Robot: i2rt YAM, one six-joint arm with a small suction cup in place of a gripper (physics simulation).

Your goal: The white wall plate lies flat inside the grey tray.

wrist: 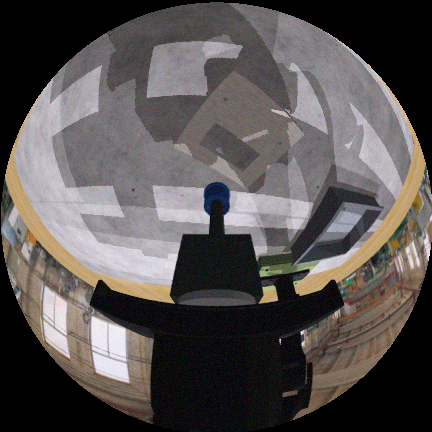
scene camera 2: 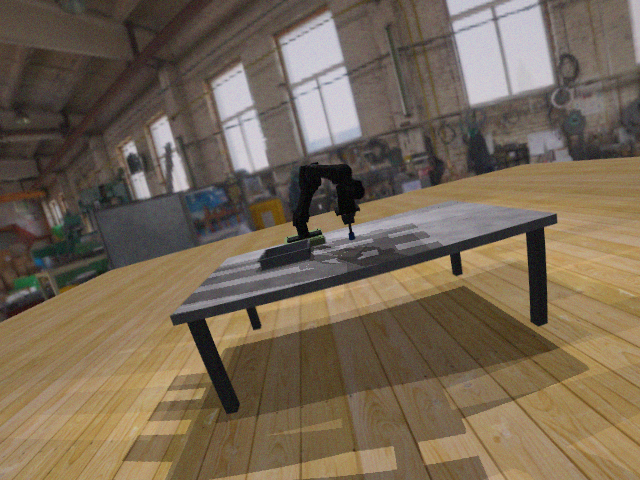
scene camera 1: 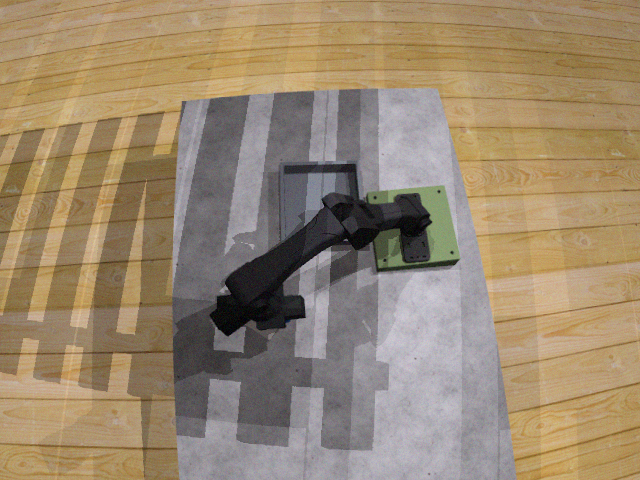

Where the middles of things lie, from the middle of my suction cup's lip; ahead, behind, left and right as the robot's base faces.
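I see the white wall plate (wrist: pixel 250 114), and my suction cup is 60 mm short of it, 50 mm above it and 30 mm to the left of it. The grey tray (scene camera 1: pixel 302 184) is 320 mm to the right of my suction cup, 120 mm behind it and 30 mm below it.
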